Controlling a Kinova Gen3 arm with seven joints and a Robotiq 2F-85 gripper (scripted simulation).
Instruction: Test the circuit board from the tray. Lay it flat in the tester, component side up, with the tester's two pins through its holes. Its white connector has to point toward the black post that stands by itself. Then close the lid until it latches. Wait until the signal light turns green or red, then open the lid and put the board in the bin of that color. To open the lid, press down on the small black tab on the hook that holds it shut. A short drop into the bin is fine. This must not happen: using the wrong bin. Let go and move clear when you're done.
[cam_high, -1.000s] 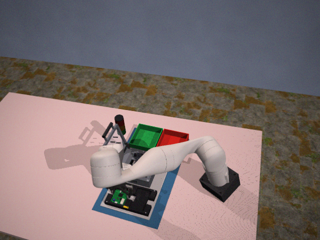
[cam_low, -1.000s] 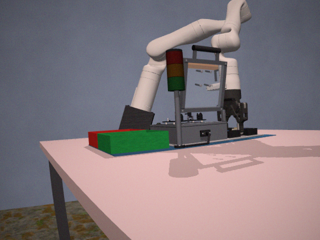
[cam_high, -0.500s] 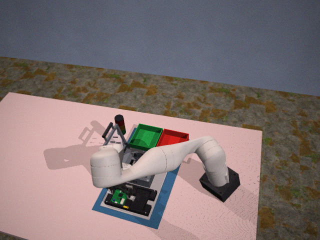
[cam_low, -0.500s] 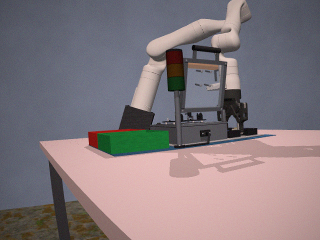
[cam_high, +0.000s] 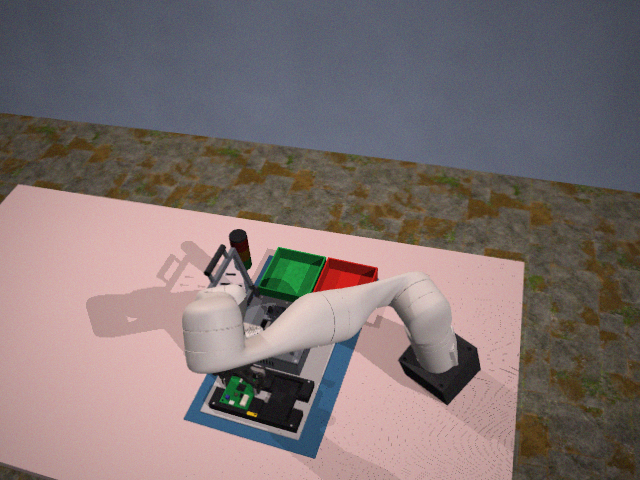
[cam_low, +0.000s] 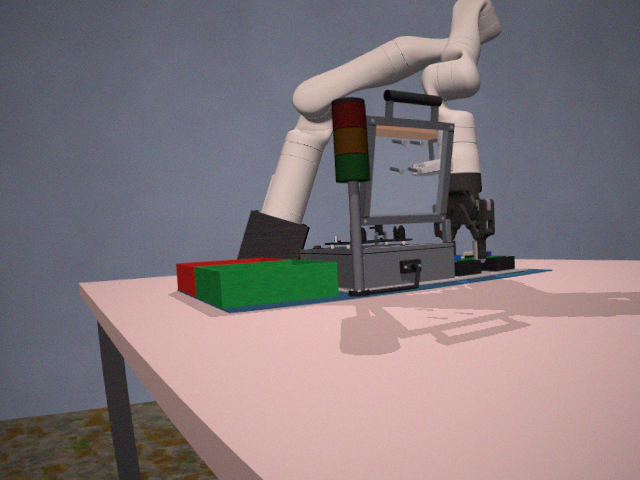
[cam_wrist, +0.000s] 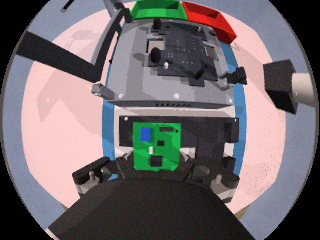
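The tester lid is 50 mm ahead of my hand, 180 mm to the right of it and 150 mm above it. The rest, counted from my hand: green bin (70 mm behind, 360 mm to the right, 20 mm below); green circuit board (right at my hand); red bin (220 mm behind, 330 mm to the right, 20 mm below).
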